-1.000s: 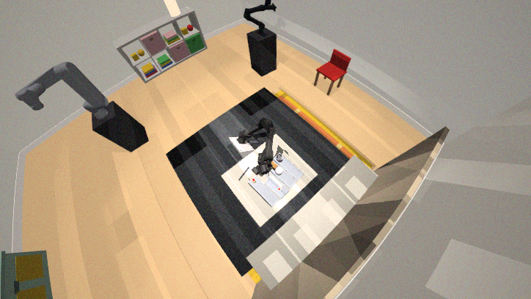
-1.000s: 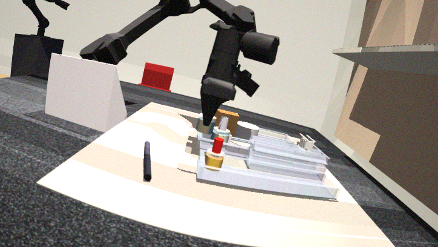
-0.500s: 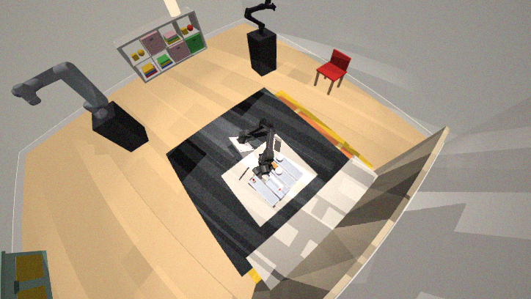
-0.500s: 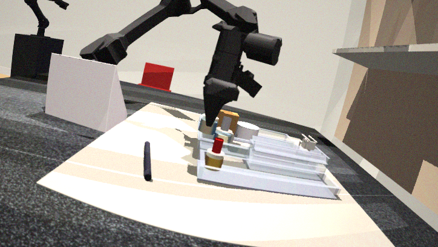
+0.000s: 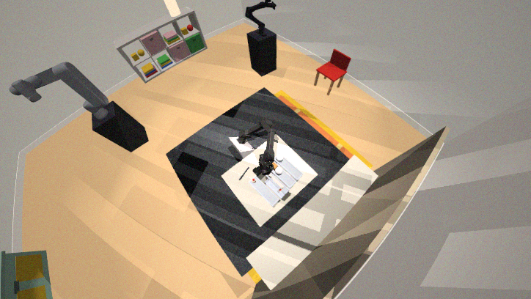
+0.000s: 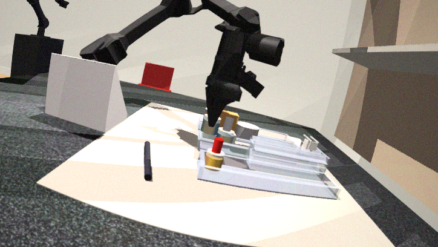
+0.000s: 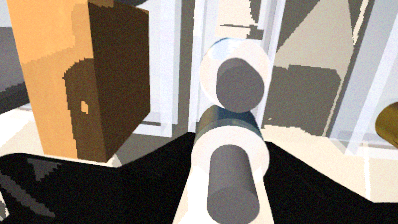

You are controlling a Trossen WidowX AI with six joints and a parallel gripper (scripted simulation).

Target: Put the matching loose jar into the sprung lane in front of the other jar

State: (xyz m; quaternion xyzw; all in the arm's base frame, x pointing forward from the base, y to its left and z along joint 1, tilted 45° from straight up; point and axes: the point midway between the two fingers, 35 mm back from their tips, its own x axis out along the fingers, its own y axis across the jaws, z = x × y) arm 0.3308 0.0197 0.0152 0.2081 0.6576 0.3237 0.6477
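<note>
Right now the brown box is 2 cm ahead of my gripper tip, 8 cm to the left of it and 2 cm below it. Round my gripper tip: dark pen: 8 cm behind, 16 cm to the right, 5 cm below.
</note>
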